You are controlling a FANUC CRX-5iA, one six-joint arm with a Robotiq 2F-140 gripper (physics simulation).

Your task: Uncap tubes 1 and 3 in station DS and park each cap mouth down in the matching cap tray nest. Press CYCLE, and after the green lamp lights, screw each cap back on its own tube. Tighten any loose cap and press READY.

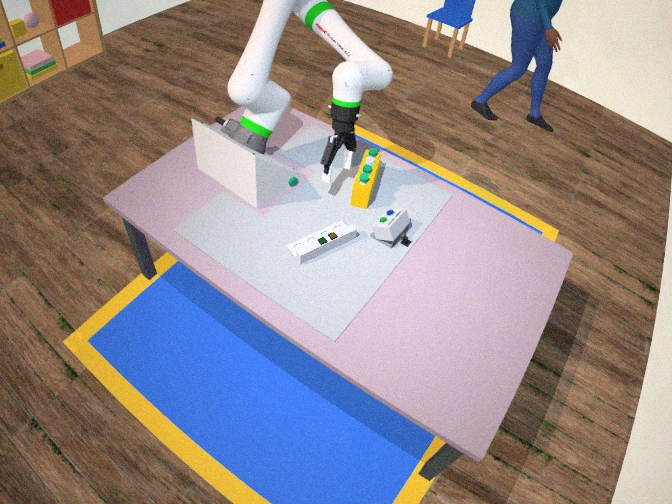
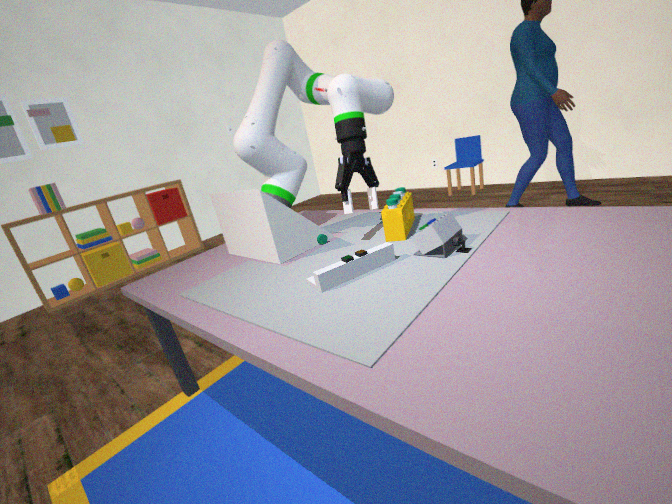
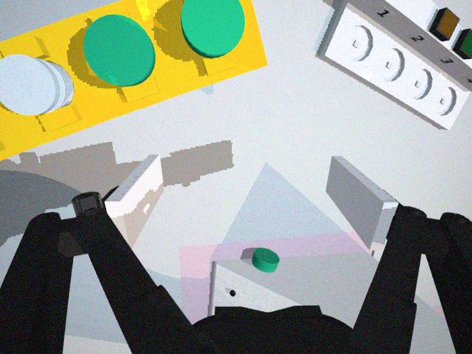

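My gripper (image 1: 337, 169) (image 2: 360, 206) (image 3: 245, 173) is open and empty, above the mat beside the yellow tube rack (image 1: 359, 198) (image 2: 394, 227) (image 3: 250, 56). Three green caps show on the rack, among them the front one (image 1: 364, 177) (image 3: 213, 22) and the one behind it (image 1: 367, 169) (image 3: 119, 50). Third from the front stands a pale tube top (image 1: 370, 161) (image 3: 32, 85) without a green cap. A loose green cap (image 1: 293, 181) (image 2: 321, 239) (image 3: 265, 260) is beside the white panel. The white tray (image 1: 306, 253) (image 2: 352, 271) (image 3: 367, 74) has four empty round nests. Its green lamp (image 1: 322, 240) looks dark.
A control box (image 1: 390, 226) (image 2: 440, 238) with green and blue buttons stands right of the tray. The white panel (image 1: 227, 168) (image 2: 246, 230) stands by the robot base at the left. A grey mat (image 1: 325, 298) (image 2: 298, 320) lies under the stations. A person (image 1: 534, 59) (image 2: 537, 108) is beyond the table.
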